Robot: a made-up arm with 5 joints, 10 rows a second.
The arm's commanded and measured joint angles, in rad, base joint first. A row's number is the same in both.
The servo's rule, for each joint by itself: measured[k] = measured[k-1] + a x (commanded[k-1-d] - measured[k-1]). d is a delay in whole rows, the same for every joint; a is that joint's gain. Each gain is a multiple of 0.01, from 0.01 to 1. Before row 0 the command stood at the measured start. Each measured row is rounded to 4 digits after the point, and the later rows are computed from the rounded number. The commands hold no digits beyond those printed.
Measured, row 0:
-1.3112 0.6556 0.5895 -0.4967 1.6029
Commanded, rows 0 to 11:
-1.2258 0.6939 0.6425 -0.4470 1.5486
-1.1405 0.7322 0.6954 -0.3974 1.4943
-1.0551 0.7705 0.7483 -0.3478 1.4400
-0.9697 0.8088 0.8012 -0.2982 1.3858
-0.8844 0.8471 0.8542 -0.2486 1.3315
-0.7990 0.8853 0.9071 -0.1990 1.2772
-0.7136 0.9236 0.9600 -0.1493 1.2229
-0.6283 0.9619 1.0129 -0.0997 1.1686
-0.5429 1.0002 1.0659 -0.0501 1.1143
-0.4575 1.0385 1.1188 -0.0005 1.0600
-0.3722 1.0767 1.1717 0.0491 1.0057
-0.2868 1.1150 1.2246 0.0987 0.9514
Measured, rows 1 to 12:
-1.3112 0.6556 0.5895 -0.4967 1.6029
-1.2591 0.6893 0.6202 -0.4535 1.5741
-1.1868 0.7271 0.6638 -0.4047 1.5318
-1.1065 0.7653 0.7128 -0.3552 1.4831
-1.0231 0.8036 0.7641 -0.3056 1.4315
-0.9385 0.8419 0.8164 -0.2560 1.3785
-0.8534 0.8801 0.8690 -0.2064 1.3248
-0.7681 0.9184 0.9218 -0.1567 1.2708
-0.6828 0.9567 0.9746 -0.1071 1.2166
-0.5975 0.9950 1.0276 -0.0575 1.1624
-0.5121 1.0333 1.0805 -0.0079 1.1081
-0.4268 1.0715 1.1334 0.0417 1.0538
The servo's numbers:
d 1
a 0.61 0.88 0.58 0.87 0.53

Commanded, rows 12 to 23:
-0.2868 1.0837 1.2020 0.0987 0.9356
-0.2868 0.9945 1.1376 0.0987 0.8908
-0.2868 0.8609 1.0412 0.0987 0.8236
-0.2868 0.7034 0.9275 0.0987 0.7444
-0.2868 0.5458 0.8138 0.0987 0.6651
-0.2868 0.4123 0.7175 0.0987 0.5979
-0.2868 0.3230 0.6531 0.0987 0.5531
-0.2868 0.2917 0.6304 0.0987 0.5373
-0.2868 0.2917 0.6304 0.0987 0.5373
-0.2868 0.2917 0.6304 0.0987 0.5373
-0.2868 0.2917 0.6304 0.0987 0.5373
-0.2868 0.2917 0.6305 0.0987 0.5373
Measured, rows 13 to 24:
-0.3414 1.1098 1.1863 0.0913 0.9995
-0.3081 1.0868 1.1954 0.0977 0.9656
-0.2951 1.0056 1.1619 0.0986 0.9260
-0.2900 0.8783 1.0919 0.0987 0.8717
-0.2880 0.7244 0.9965 0.0987 0.8042
-0.2873 0.5672 0.8905 0.0987 0.7305
-0.2870 0.4309 0.7902 0.0987 0.6602
-0.2869 0.3359 0.7107 0.0987 0.6034
-0.2868 0.2970 0.6641 0.0987 0.5684
-0.2868 0.2923 0.6446 0.0987 0.5519
-0.2868 0.2918 0.6364 0.0987 0.5442
-0.2868 0.2917 0.6329 0.0987 0.5405

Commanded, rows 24 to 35:
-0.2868 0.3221 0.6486 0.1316 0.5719
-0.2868 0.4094 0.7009 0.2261 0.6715
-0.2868 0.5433 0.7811 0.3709 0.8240
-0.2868 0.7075 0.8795 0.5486 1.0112
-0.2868 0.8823 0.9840 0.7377 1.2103
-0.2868 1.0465 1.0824 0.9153 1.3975
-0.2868 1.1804 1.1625 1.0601 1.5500
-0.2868 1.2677 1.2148 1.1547 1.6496
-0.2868 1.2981 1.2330 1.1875 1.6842
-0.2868 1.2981 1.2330 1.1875 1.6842
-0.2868 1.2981 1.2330 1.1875 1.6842
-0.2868 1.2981 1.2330 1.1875 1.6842
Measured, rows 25 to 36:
-0.2868 0.2917 0.6315 0.0987 0.5388
-0.2868 0.3185 0.6414 0.1273 0.5563
-0.2868 0.3985 0.6759 0.2133 0.6174
-0.2868 0.5259 0.7369 0.3504 0.7269
-0.2868 0.6857 0.8196 0.5228 0.8776
-0.2868 0.8587 0.9150 0.7098 1.0539
-0.2868 1.0240 1.0121 0.8886 1.2360
-0.2868 1.1616 1.0993 1.0378 1.4024
-0.2868 1.2550 1.1663 1.1395 1.5334
-0.2868 1.2929 1.2050 1.1813 1.6133
-0.2868 1.2975 1.2212 1.1867 1.6509
-0.2868 1.2980 1.2280 1.1874 1.6685

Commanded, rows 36 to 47:
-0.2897 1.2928 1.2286 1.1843 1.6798
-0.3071 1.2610 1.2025 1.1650 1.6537
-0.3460 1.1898 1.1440 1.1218 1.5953
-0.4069 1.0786 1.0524 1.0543 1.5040
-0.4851 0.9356 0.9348 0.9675 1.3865
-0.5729 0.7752 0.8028 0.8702 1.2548
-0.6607 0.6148 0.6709 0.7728 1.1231
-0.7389 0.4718 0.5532 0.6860 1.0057
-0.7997 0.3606 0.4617 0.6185 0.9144
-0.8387 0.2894 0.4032 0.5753 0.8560
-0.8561 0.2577 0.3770 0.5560 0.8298
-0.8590 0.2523 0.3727 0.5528 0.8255
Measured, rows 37 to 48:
-0.2868 1.2981 1.2309 1.1875 1.6768
-0.2886 1.2934 1.2296 1.1847 1.6784
-0.2999 1.2649 1.2139 1.1676 1.6653
-0.3280 1.1988 1.1734 1.1278 1.6282
-0.3761 1.0930 1.1032 1.0639 1.5624
-0.4426 0.9545 1.0055 0.9800 1.4692
-0.5221 0.7967 0.8879 0.8845 1.3556
-0.6066 0.6366 0.7620 0.7873 1.2324
-0.6873 0.4916 0.6409 0.6992 1.1122
-0.7559 0.3763 0.5370 0.6290 1.0074
-0.8064 0.2998 0.4594 0.5823 0.9272
-0.8367 0.2628 0.4116 0.5594 0.8756

